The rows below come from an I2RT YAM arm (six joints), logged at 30 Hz.
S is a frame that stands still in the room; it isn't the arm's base.
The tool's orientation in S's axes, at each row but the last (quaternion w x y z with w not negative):
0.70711 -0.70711 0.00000 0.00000
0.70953 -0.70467 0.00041 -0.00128
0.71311 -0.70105 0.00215 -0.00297
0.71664 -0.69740 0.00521 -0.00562
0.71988 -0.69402 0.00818 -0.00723
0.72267 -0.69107 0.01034 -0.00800
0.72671 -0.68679 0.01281 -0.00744
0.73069 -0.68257 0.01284 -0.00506
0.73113 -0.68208 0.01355 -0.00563
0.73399 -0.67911 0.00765 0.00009
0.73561 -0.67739 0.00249 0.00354
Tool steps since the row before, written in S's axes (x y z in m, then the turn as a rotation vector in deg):
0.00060 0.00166 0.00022 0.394 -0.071 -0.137
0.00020 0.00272 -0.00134 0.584 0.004 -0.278
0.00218 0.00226 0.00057 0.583 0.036 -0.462
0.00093 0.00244 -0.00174 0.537 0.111 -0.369
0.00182 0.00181 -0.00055 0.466 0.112 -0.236
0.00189 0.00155 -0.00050 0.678 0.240 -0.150
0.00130 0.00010 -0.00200 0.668 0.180 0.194
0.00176 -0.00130 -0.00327 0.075 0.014 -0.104
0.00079 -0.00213 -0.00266 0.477 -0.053 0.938
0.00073 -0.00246 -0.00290 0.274 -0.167 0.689
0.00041 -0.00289 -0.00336 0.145 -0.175 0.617
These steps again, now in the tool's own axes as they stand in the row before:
0.00060 -0.00022 0.00166 0.394 0.137 -0.071
0.00019 0.00136 0.00271 0.584 0.279 0.003
0.00216 -0.00053 0.00229 0.582 0.463 0.032
0.00089 0.00181 0.00241 0.535 0.372 0.109
0.00178 0.00061 0.00183 0.464 0.239 0.113
0.00185 0.00056 0.00157 0.672 0.159 0.251
0.00131 0.00199 0.00002 0.661 -0.188 0.210
0.00183 0.00316 -0.00147 0.076 0.104 0.009
0.00088 0.00250 -0.00229 0.467 -0.944 0.025
0.00079 0.00269 -0.00267 0.268 -0.703 -0.110
0.00043 0.00311 -0.00316 0.139 -0.631 -0.124

